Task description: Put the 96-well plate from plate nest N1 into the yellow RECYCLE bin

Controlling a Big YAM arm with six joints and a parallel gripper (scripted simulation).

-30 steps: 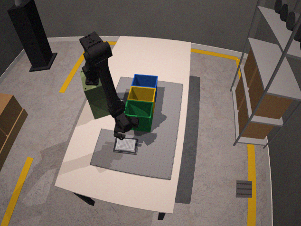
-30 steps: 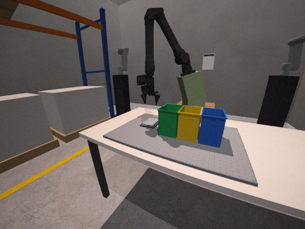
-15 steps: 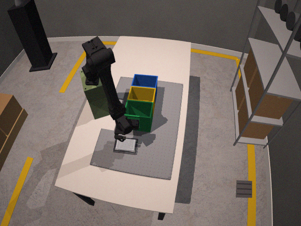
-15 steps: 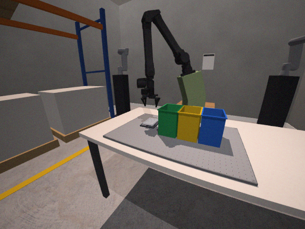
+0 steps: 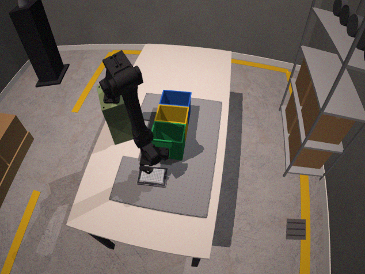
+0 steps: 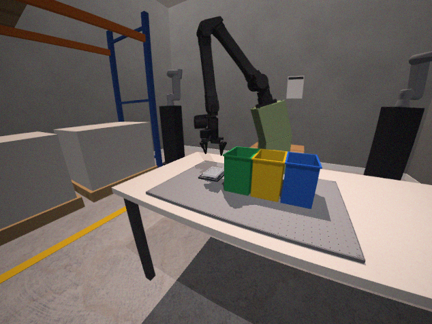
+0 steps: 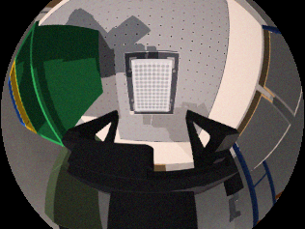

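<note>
Now: hand 120 mm above the white 96-well plate. The rest, counted from my hand: dark plate nest: 130 mm below; green bin: 180 mm to the left, 90 mm ahead, 40 mm below; yellow bin: 310 mm to the left, 110 mm ahead, 40 mm below.
</note>
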